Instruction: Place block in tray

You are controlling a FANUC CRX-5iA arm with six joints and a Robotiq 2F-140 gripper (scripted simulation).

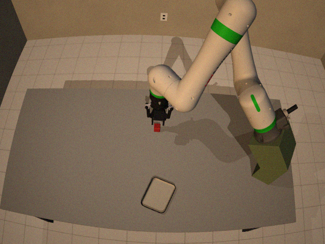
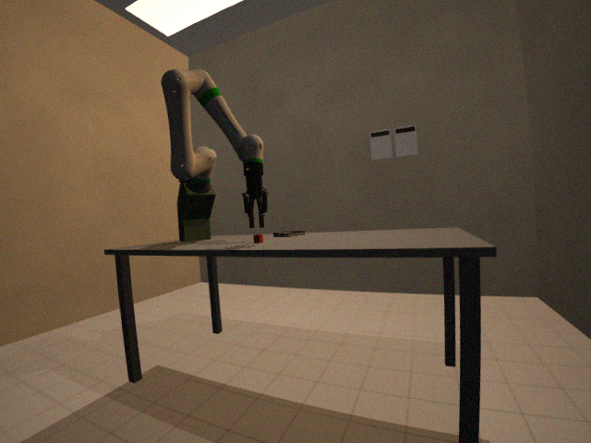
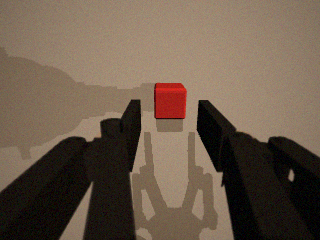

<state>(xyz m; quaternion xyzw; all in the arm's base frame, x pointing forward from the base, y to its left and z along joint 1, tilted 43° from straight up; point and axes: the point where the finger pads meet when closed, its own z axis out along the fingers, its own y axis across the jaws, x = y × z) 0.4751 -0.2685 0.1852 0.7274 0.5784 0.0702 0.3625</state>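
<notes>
Now: the red block 80 mm below my hand. From my hand the other things lie so: white tray: 360 mm to the left, 120 mm ahead, 90 mm below.
</notes>
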